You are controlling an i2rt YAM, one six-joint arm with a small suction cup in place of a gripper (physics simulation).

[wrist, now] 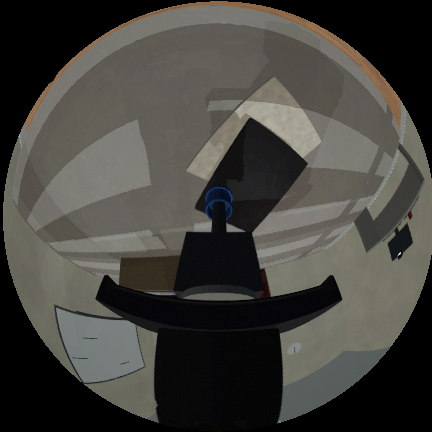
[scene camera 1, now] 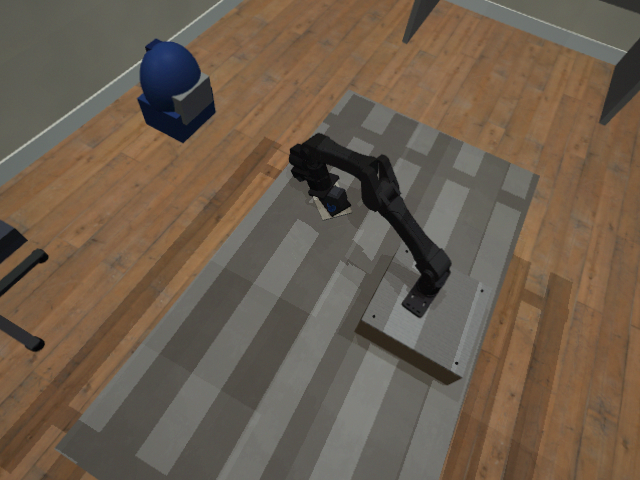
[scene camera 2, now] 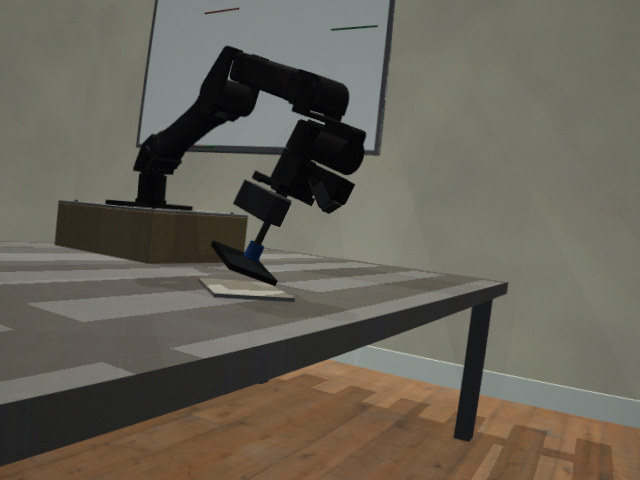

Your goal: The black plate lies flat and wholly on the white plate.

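Seen in the pictures: end effector, tool point: (wrist: 218, 193) (scene camera 1: 332, 210) (scene camera 2: 247, 263); arm's base, origin of the base link: (scene camera 1: 426, 288) (scene camera 2: 150, 207).
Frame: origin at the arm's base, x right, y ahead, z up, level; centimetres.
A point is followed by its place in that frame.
Observation:
The black plate (scene camera 1: 339, 207) @[x 10.2, y 39.8, z -5.3 cm] (scene camera 2: 238, 261) @[x 15.0, y 45.3, z -6.5 cm] (wrist: 260, 170) @[x 12.9, y 45.3, z -6.9 cm] hangs tilted from my suction cup (scene camera 1: 331, 207) (scene camera 2: 253, 251) (wrist: 219, 202) @[x 8.9, y 41.5, z -7.3 cm], which is shut on it away from its middle. In scene camera 2 its right end is the lower one, close above the white plate, and its left end is higher. Whether the low edge touches is hard to tell. The white plate (scene camera 1: 325, 212) @[x 8.4, y 43.9, z -10.4 cm] (scene camera 2: 232, 290) @[x 18.6, y 48.3, z -10.4 cm] (wrist: 292, 122) @[x 17.2, y 50.7, z -10.4 cm] lies flat on the table. In the wrist view the black plate covers part of it, and white shows along two sides. The arm hides part of both plates in scene camera 1.
The arm stands on a box-shaped base (scene camera 1: 413, 338) @[x -16.5, y -4.7, z 0.4 cm] (scene camera 2: 196, 240) @[x -3.8, y 12.8, z -6.0 cm] (wrist: 145, 272) @[x -10.4, y 11.8, z -5.8 cm] on the table (scene camera 1: 217, 330) @[x -47.6, y 43.2, z -11.0 cm] (scene camera 2: 336, 335) @[x 22.0, y 69.6, z -12.1 cm]. The table's edge (scene camera 2: 403, 311) @[x 0.0, y 66.4, z -11.3 cm] runs in front of the plates in scene camera 2. A blue rounded object (scene camera 1: 168, 77) stands beyond the table, and a whiteboard (scene camera 2: 310, 56) hangs behind the arm.

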